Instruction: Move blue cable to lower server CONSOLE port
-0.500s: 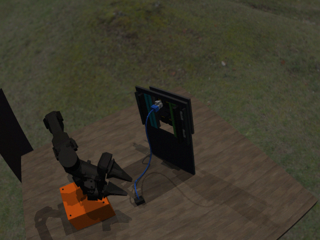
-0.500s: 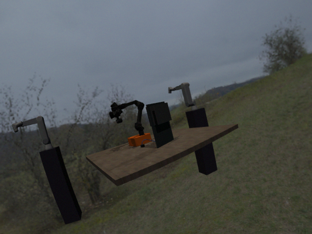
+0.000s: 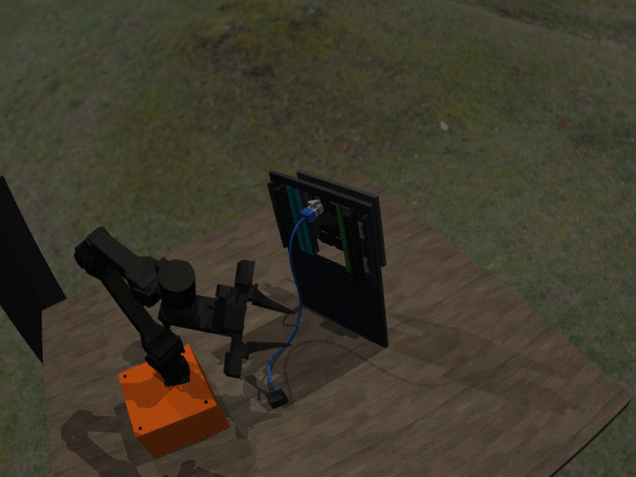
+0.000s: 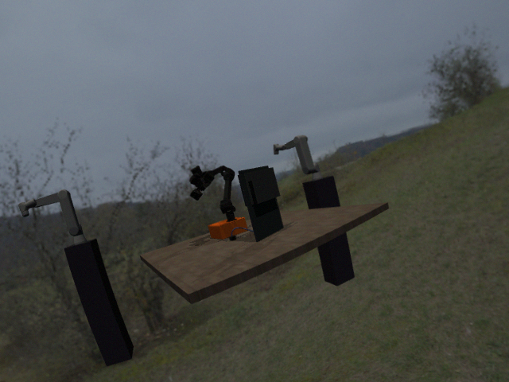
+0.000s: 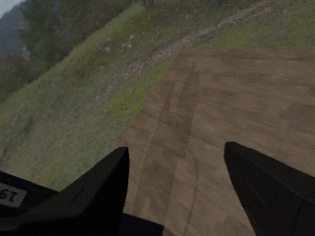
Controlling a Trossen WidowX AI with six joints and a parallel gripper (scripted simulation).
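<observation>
The blue plug is 33 cm to the left of my gripper tip and 13 cm ahead of it. The rest, counted from my gripper tip: black anchor block (34 cm below, 13 cm to the left, 8 cm behind).
</observation>
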